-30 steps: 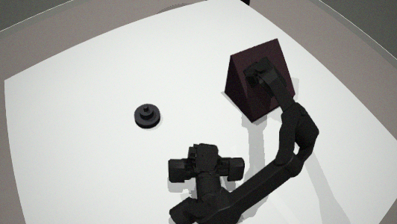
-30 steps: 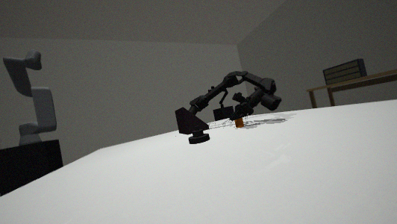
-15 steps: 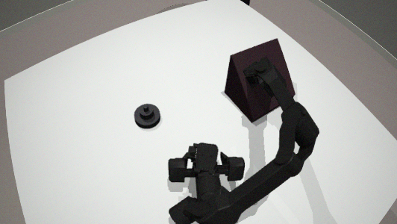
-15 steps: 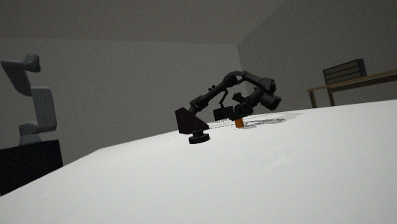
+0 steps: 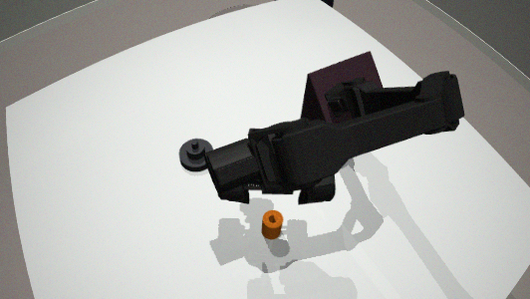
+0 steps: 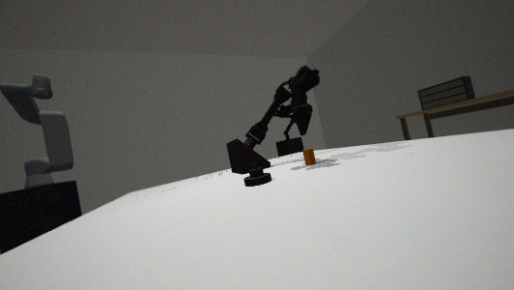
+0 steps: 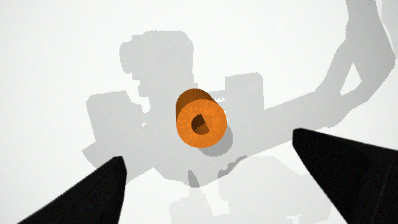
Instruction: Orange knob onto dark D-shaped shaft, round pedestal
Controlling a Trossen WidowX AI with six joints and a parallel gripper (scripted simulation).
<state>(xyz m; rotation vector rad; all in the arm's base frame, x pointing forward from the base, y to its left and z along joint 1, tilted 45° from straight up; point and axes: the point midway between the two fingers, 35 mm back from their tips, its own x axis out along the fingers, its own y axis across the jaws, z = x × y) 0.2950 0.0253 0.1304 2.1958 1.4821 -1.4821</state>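
The orange knob is 1 cm to the left of my gripper tip and 9 cm below it. Round my gripper tip: dark pedestal (1 cm ahead, 25 cm to the right, 9 cm below).
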